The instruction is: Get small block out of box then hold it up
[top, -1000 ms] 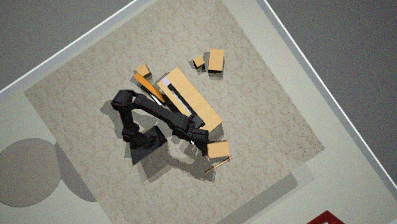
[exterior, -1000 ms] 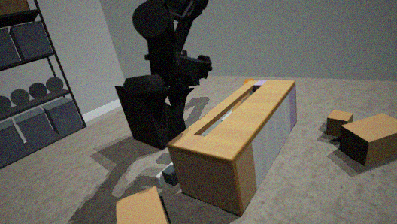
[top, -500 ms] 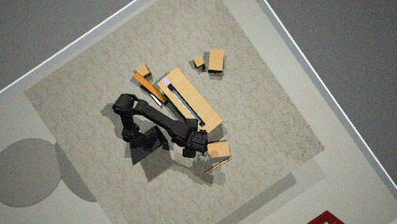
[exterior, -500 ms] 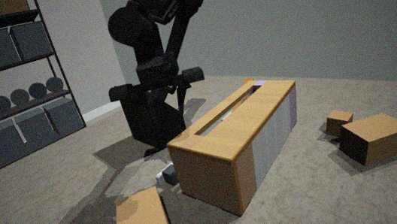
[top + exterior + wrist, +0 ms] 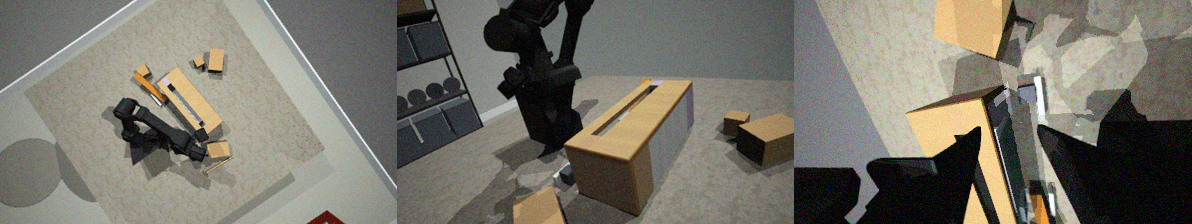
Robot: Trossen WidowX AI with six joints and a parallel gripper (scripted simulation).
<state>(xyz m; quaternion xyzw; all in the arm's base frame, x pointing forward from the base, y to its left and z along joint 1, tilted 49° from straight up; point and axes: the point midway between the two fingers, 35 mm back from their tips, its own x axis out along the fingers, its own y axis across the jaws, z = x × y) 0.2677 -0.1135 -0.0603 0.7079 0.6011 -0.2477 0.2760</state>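
My gripper tip is now 13 cm above the block, 2 cm past it and 1 cm to the left of it. The rest, counted from my gripper tip: thin rod: 23 cm to the right, 15 cm below, 4 cm ahead; then box: 17 cm to the left, 9 cm below, 3 cm ahead.
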